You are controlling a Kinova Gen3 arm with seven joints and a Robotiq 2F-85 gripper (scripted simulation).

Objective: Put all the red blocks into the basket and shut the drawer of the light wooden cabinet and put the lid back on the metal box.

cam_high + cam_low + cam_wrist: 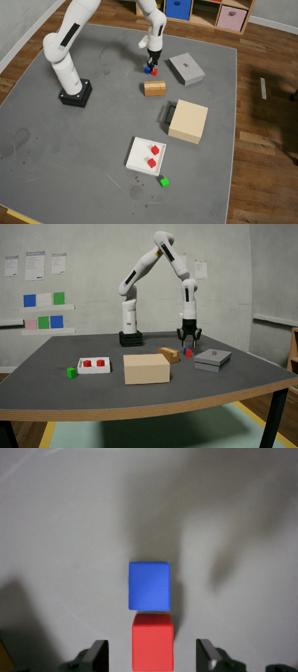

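Now: the blue block 5 cm below my hand and 4 cm behind it. Also, from my hand: cardboard box 12 cm to the right, 6 cm ahead, 3 cm below; then lid 16 cm ahead, 10 cm to the left, 2 cm below; then metal box 16 cm ahead, 10 cm to the left, 4 cm below.
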